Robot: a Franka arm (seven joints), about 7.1 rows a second.
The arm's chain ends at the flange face. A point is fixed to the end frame.
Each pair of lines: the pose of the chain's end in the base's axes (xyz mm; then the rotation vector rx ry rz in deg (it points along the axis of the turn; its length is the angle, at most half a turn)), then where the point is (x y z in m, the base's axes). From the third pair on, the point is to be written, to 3 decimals.
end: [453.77 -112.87 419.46 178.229 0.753 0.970]
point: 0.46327 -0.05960 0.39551
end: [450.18 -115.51 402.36 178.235 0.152 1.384]
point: 0.46015 -0.06230 0.37847
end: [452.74 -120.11 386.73 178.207 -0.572 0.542]
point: 0.463 -0.067 0.363
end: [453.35 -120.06 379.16 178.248 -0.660 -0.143]
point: 0.463 -0.067 0.355
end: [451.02 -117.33 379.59 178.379 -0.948 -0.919]
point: 0.461 -0.064 0.356
